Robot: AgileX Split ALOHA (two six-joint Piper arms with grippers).
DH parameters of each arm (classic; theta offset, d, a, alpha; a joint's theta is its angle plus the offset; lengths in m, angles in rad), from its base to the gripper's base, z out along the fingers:
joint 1: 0 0.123 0 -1.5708
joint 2: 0.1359 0 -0.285 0
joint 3: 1.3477 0 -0.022 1.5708
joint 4: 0 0.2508 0 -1.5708
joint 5: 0 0 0.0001 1.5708
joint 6: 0 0.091 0 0
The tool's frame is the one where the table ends.
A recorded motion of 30 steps. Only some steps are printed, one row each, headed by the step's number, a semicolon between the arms.
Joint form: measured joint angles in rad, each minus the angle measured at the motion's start. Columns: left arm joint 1, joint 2, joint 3, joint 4, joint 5, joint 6; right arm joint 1, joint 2, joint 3, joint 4, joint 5, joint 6.
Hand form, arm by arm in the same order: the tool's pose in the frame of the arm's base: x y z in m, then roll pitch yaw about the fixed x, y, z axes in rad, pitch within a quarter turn. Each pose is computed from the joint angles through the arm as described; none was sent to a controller.
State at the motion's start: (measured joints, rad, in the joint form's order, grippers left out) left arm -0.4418 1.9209 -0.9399 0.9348 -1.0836 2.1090; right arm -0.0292 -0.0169 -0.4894 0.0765 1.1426 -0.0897
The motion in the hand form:
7: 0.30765 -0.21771 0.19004 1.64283 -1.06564 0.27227; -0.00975 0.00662 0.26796 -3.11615 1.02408 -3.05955
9: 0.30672 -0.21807 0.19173 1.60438 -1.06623 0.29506; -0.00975 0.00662 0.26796 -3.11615 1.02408 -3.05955
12: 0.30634 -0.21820 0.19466 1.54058 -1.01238 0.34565; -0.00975 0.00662 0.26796 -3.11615 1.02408 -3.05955
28: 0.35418 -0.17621 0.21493 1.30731 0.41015 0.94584; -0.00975 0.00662 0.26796 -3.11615 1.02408 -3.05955
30: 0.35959 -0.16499 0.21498 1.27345 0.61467 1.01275; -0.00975 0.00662 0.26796 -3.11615 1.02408 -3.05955
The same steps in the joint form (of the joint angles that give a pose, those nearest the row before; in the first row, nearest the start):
7: -0.0015 0.0000 0.0000 0.0000 -0.0015 0.0000; 0.0000 0.0000 0.0000 0.0000 0.0000 0.0000
9: -0.0015 0.0000 0.0000 0.0000 -0.0230 0.0000; 0.0000 0.0000 0.0000 0.0000 0.0000 0.0000
12: -0.0015 0.0000 0.0000 -0.0137 -0.0531 -0.0479; 0.0000 0.0000 0.0000 0.0000 0.0000 0.0000
28: -0.0037 0.0000 0.0000 -0.8574 -0.0531 -1.0112; 0.0000 0.0000 0.0000 0.0000 0.0000 0.0000
30: -0.0019 0.0000 0.0000 -0.9996 -0.0531 -1.1324; 0.0000 0.0000 0.0000 0.0000 0.0000 0.0000

